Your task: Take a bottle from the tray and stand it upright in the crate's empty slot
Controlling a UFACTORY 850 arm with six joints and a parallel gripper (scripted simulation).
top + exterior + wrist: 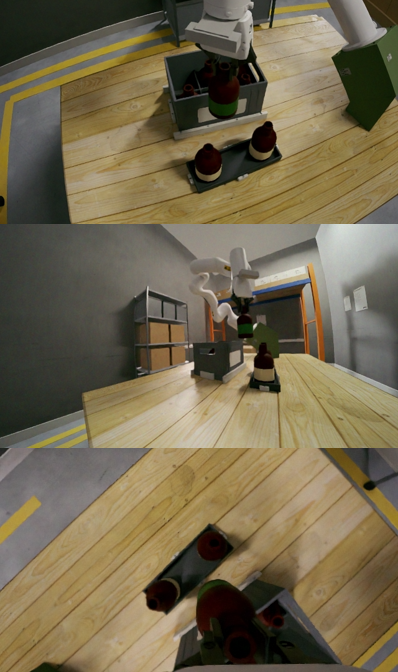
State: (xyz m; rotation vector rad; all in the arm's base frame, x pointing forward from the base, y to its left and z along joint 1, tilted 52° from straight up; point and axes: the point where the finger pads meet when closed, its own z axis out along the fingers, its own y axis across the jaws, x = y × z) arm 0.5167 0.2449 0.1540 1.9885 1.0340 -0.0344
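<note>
My hand is 7 cm above the bottle. Round my hand: crate 4 cm behind, 15 cm to the right, 25 cm below; then dark tray 2 cm behind, 8 cm to the left, 32 cm below.
</note>
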